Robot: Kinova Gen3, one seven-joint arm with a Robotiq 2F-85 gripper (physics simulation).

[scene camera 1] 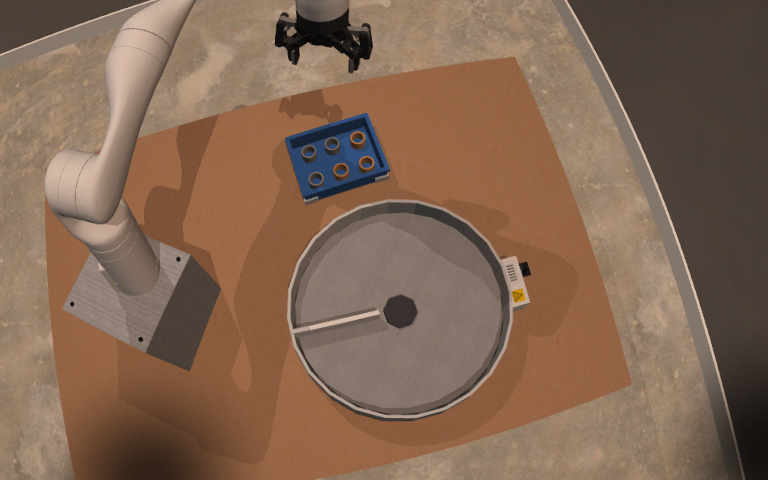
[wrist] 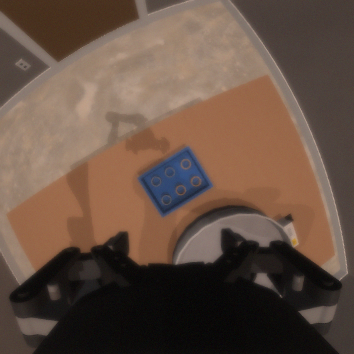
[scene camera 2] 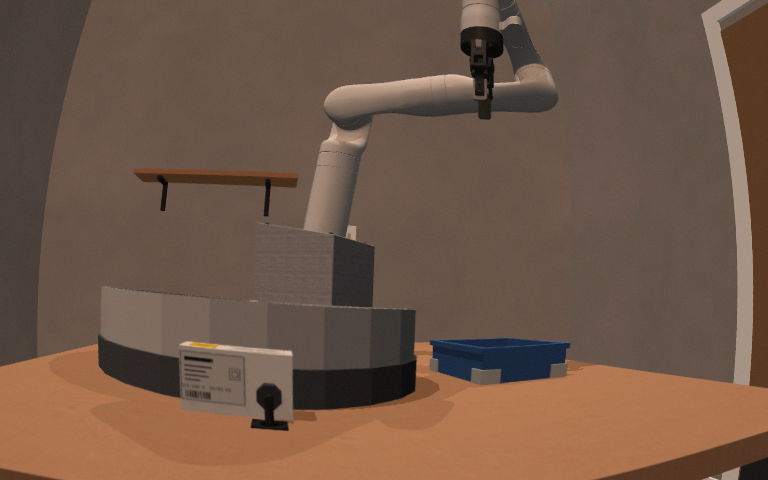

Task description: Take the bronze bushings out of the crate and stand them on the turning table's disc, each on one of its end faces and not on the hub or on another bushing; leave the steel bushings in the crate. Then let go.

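Frame: origin at the arm's base, x ahead, y left, z up, level; millimetres.
Seen in the pictures: gripper, between the fingertips: (scene camera 1: pixel 323 64) (wrist: pixel 174 240) (scene camera 2: pixel 482 110); arm's base, origin of its link: (scene camera 1: pixel 137 271) (scene camera 2: pixel 324 235).
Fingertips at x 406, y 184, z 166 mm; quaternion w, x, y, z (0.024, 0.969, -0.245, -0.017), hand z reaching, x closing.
Observation:
Pixels of each thing's top centre, then the offset from my fingertips to it. "spot": a spot on its surface instead.
- blue crate, centre of its top: (scene camera 2: pixel 498 342) (scene camera 1: pixel 336 152) (wrist: pixel 174 181) 11 mm ahead, 23 mm left, 363 mm down
- turning table's grey disc, centre of its top: (scene camera 1: pixel 400 311) (wrist: pixel 234 269) 37 mm ahead, 337 mm right, 352 mm down
- pale bar, a spot on its surface: (scene camera 1: pixel 345 319) spot: 68 mm back, 331 mm right, 313 mm down
- white control box, a spot on its surface: (scene camera 2: pixel 212 376) spot: 290 mm ahead, 370 mm right, 379 mm down
In scene camera 1, three bronze bushings (scene camera 1: pixel 357 146) (scene camera 1: pixel 340 177) (scene camera 1: pixel 366 170) and three steel bushings (scene camera 1: pixel 308 159) (scene camera 1: pixel 331 151) (scene camera 1: pixel 316 185) stand upright and apart in the blue crate (scene camera 1: pixel 346 187) (scene camera 2: pixel 521 363) (wrist: pixel 151 196). Their colours are hard to tell in the wrist view. The crate walls hide them in scene camera 2. The turning table's grey disc (scene camera 1: pixel 441 350) (wrist: pixel 215 242) bears no bushing where it shows; its dark hub (scene camera 1: pixel 400 311) is at the centre. My gripper (scene camera 1: pixel 322 63) (scene camera 2: pixel 483 107) (wrist: pixel 174 240) is open and empty, pointing down, high above the table top and well above the crate's level.
A raised wall (scene camera 1: pixel 291 283) (scene camera 2: pixel 294 333) surrounds the disc. A pale bar (scene camera 1: pixel 345 319) reaches from it towards the hub. A white control box (scene camera 1: pixel 514 283) (scene camera 2: pixel 212 376) (wrist: pixel 291 233) sits at its outer side. The arm's block base (scene camera 1: pixel 184 316) (scene camera 2: pixel 294 266) stands left of the turning table in scene camera 1.

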